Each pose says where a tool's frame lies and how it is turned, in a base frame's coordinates. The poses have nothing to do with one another.
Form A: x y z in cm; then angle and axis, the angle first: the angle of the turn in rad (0 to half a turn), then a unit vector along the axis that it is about.
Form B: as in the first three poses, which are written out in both.
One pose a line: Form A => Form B
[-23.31, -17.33, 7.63, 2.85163, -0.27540, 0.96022, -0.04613] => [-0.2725, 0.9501, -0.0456, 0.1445, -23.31, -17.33, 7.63]
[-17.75, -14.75, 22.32, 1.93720, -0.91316, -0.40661, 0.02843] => [-0.7525, -0.3351, 0.0234, 0.5665, -17.75, -14.75, 22.32]
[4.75, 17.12, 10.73, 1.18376, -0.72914, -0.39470, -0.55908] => [-0.4068, -0.2202, -0.3119, 0.8299, 4.75, 17.12, 10.73]
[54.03, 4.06, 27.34, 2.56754, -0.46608, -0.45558, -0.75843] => [-0.4470, -0.4369, -0.7274, 0.2831, 54.03, 4.06, 27.34]
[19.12, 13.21, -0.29, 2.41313, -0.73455, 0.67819, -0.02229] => [-0.6864, 0.6337, -0.0208, 0.3562, 19.12, 13.21, -0.29]
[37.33, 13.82, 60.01, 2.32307, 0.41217, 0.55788, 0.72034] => [0.3781, 0.5118, 0.6608, 0.3979, 37.33, 13.82, 60.01]
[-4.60, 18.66, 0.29, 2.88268, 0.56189, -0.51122, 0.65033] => [0.5572, -0.5069, 0.6449, 0.1291, -4.60, 18.66, 0.29]
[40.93, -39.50, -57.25, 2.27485, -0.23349, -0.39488, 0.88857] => [-0.2119, -0.3584, 0.8064, 0.4199, 40.93, -39.50, -57.25]
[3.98, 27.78, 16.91, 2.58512, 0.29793, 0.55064, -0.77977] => [0.2865, 0.5295, -0.7498, 0.2747, 3.98, 27.78, 16.91]
